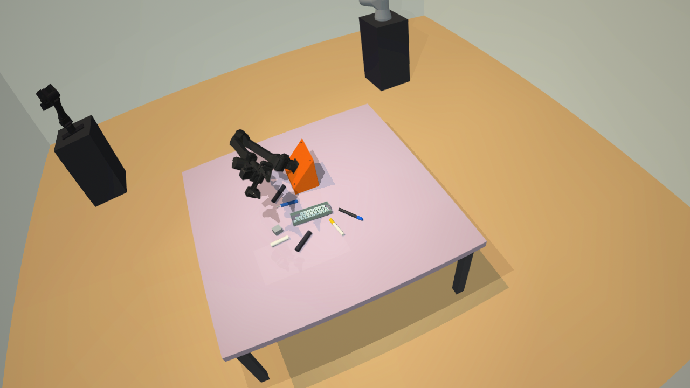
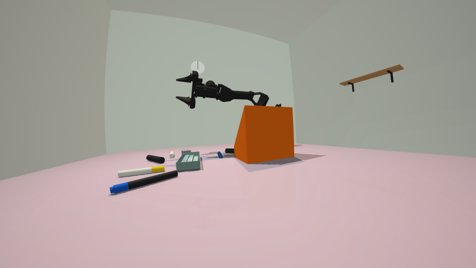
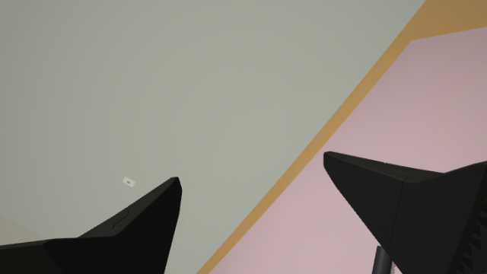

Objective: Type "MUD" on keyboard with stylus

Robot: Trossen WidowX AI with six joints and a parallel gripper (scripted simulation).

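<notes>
Right now the stylus is 32 cm below my gripper tip, 19 cm behind it and 8 cm to the left of it. Also, from my gripper tip: small grey block (32 cm below, 4 cm behind); then white cylinder (32 cm below, 3 cm ahead, 2 cm to the right); then stylus tip (32 cm below, 19 cm behind, 5 cm to the left).
</notes>
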